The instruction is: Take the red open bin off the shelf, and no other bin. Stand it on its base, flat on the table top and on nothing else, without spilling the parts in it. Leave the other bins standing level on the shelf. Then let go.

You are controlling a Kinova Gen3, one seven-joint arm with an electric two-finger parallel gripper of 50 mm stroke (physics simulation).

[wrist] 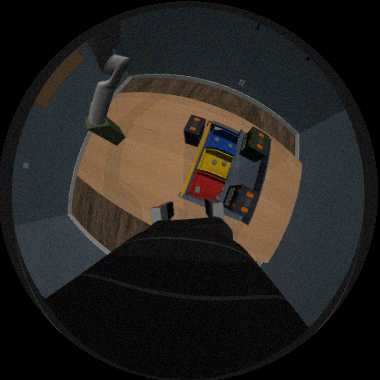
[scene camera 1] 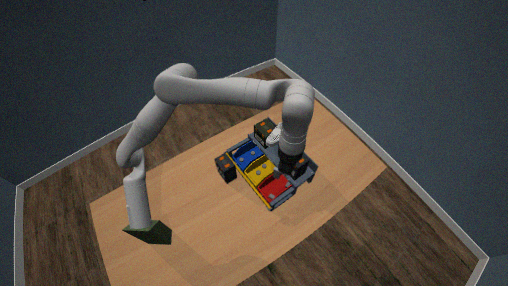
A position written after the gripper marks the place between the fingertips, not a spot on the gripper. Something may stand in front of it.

Observation:
In view: the gripper (wrist: 188, 206), a red bin (wrist: 210, 185) and a yellow bin (wrist: 204, 165).

